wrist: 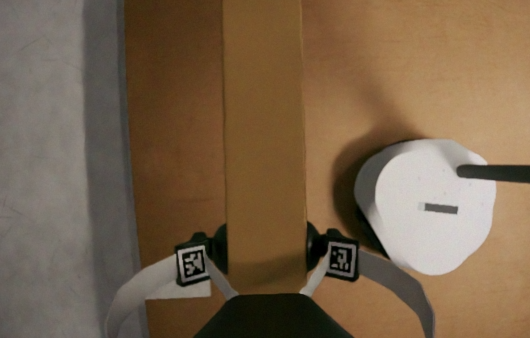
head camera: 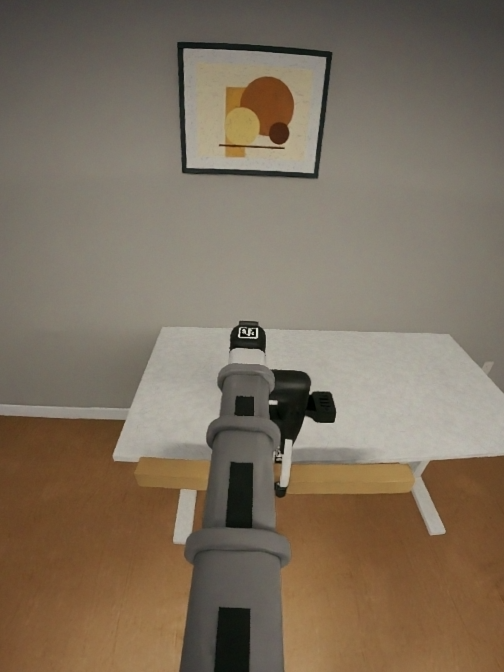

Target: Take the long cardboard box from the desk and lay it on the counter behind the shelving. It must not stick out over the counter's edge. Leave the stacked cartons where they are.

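Places are measured from the robot's base along level axes (x ahead, y left, z up), in metres.
Where they show: hand, tool point: (wrist: 266,244) (head camera: 279,478).
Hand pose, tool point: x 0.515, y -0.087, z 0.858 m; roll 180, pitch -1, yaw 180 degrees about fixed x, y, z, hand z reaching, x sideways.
Note:
After its pixels a point has its place.
The long cardboard box (head camera: 352,478) {x 0.499, y -0.251, z 0.886 m} (wrist: 264,125) {x 0.515, y -0.166, z 0.884 m} is off the desk, in the air just in front of the desk's front edge. It lies level or nearly so, lengthwise along that edge. My gripper (head camera: 281,480) (wrist: 267,248) {x 0.515, y -0.087, z 0.858 m} is shut on it, with one fingertip pressed to each long side. In the head view the arm hides part of the box; in the wrist view its far end runs out of the picture. The white desk (head camera: 379,390) {x 1.015, y -0.532, z 0.692 m} (wrist: 45,150) {x 0.784, y -0.167, z 0.692 m} stands behind the box. The counter, the shelving and the stacked cartons do not show in these views.
My white round base (wrist: 435,205) {x 0.011, y -0.004, z 0.187 m} is on the floor, to the right of the box in the wrist view. Desk legs (head camera: 184,515) (head camera: 428,504) stand below the box's height. A grey wall with a framed picture (head camera: 265,108) {x 1.467, y -0.022, z 1.642 m} is behind the desk.

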